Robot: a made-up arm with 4 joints.
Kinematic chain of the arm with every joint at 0, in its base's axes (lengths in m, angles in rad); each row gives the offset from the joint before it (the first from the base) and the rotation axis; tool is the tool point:
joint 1: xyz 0 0 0.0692 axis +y
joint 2: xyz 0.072 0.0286 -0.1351 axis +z
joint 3: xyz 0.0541 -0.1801 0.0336 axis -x
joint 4: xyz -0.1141 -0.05 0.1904 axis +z
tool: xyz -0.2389 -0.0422 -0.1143
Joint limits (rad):
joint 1: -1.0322..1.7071
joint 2: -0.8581..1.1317
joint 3: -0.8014..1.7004
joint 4: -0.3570..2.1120
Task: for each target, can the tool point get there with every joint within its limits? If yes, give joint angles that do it. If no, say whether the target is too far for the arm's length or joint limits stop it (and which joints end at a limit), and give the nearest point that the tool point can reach.
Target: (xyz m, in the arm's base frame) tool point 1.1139 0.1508 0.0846
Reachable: no: too far | nearest point 0.5203 -0.0503 0.0764 | short by 0.627 m
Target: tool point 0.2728 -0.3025 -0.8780
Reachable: no: too far | nearest point 0.1448 -0.1842 -0.4337 | short by 0.477 m
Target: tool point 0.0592 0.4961 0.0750
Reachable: no: joint limits stop it (at a limit: joint 1, joint 2, joint 3) | nearest point 0.0630 0.1849 0.2376 | short by 0.351 m
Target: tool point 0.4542 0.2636 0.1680
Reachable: no: joint limits stop it (at a limit: joint 2, joint 4) | nearest point 0.3277 0.0294 0.1405 | short by 0.268 m
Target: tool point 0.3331 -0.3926 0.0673
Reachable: yes | joints -0.4155 0.5814 -0.3708 1.4889
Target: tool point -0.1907 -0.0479 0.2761
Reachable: yes | joints 0.2938 -0.6310 0.9974 0.7361
